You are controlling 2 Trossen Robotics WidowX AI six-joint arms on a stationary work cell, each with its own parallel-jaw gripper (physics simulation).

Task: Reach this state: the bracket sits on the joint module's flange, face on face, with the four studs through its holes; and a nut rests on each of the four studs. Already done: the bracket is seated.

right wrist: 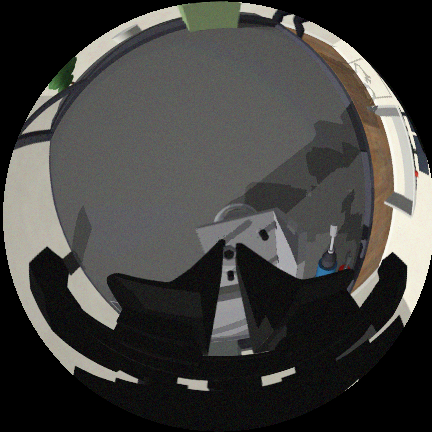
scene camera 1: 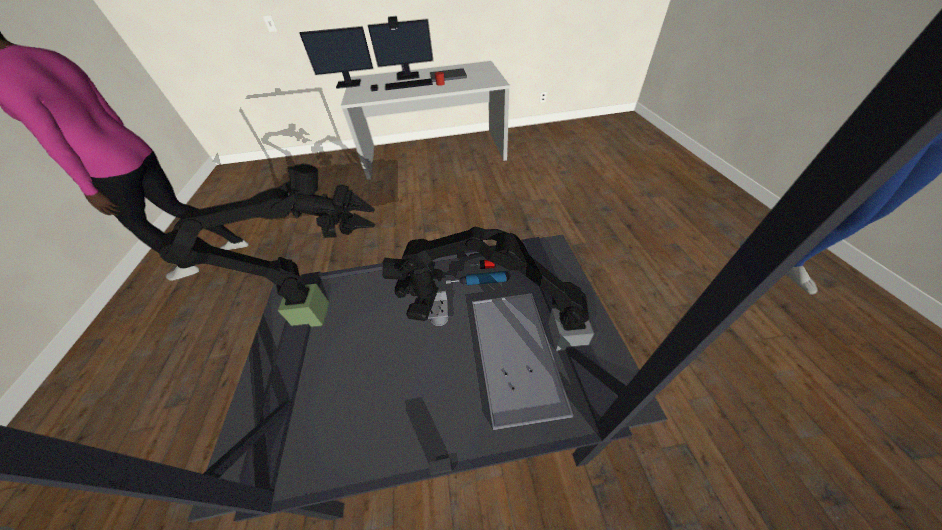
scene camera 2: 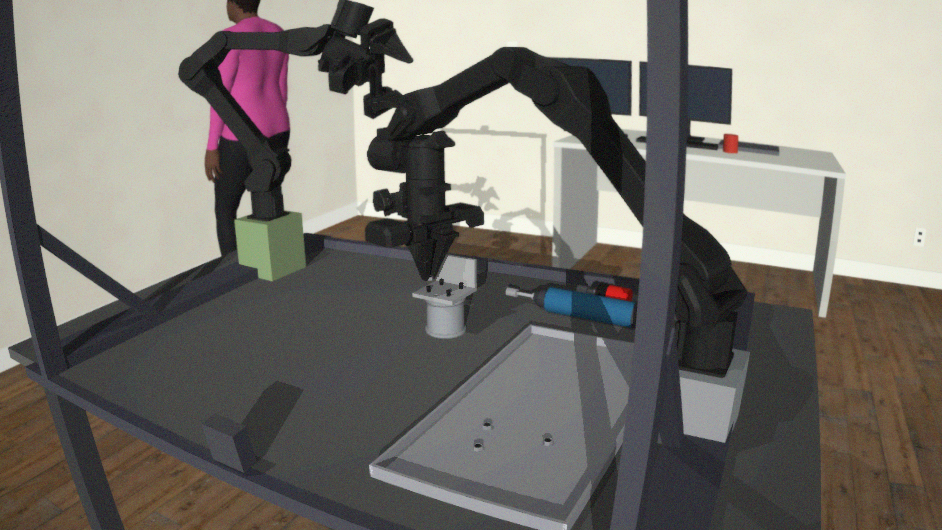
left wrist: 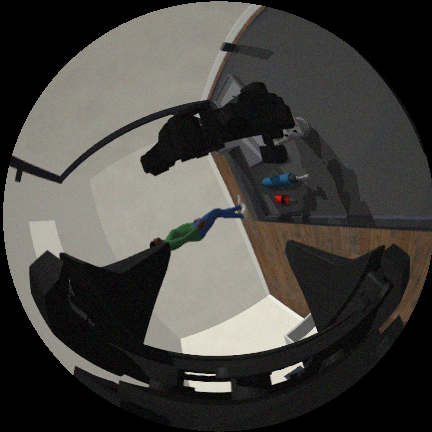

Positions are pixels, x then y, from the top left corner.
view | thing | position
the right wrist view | right gripper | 228,248
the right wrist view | bracket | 285,248
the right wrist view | tray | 229,320
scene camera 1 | left gripper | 374,218
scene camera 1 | right gripper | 430,308
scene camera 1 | tray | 511,337
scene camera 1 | frame post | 889,127
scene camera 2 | left gripper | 411,84
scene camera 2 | right gripper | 428,279
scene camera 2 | blue tool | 603,309
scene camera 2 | bracket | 454,269
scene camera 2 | joint module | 443,320
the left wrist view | left gripper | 229,248
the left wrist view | right gripper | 287,120
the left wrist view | tray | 251,144
